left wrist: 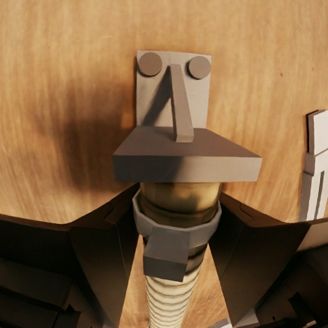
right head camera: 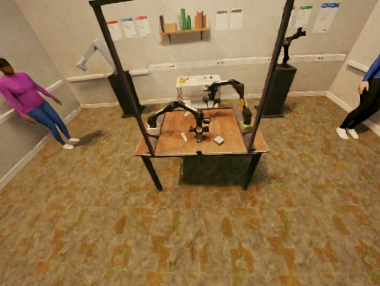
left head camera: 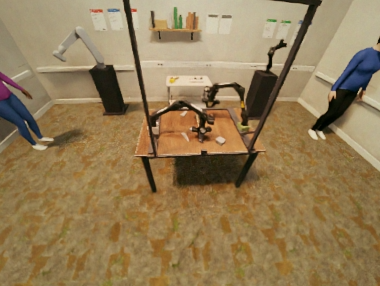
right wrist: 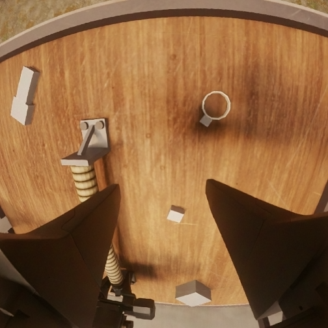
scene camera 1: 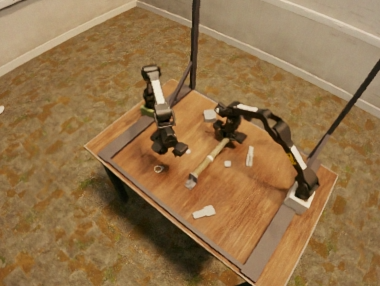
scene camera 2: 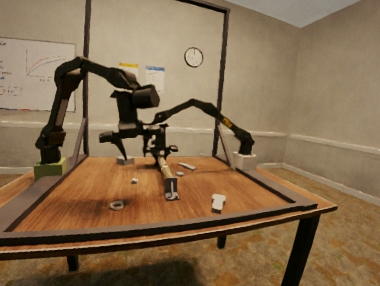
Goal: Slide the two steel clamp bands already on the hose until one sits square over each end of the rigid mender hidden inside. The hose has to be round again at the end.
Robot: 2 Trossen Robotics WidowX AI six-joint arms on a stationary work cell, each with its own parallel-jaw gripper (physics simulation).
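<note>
A ribbed tan hose (scene camera 1: 201, 168) (scene camera 2: 166, 173) (left wrist: 170, 296) (right wrist: 84, 183) runs between two grey brackets. One steel clamp band (left wrist: 203, 231) circles it close to the bracket in the left wrist view. A second pale clamp band (scene camera 1: 210, 158) sits around mid-hose in scene camera 1. My left gripper (left wrist: 171, 187) (scene camera 1: 230, 140) is shut on the first band, its fingertips against both sides. My right gripper (right wrist: 162, 187) (scene camera 1: 171, 151) is open and empty, above the table beside the hose. The mender is hidden inside; the hose's roundness under the band cannot be judged.
One bracket (left wrist: 197, 109) stands by my left gripper, the other bracket (scene camera 2: 171, 189) (right wrist: 98, 139) at the near end. A loose ring (right wrist: 216, 92), a small cube (right wrist: 175, 214), a grey block (scene camera 1: 209, 115), a slotted piece (scene camera 1: 250, 156) and a T-shaped piece (scene camera 2: 218, 202) lie around.
</note>
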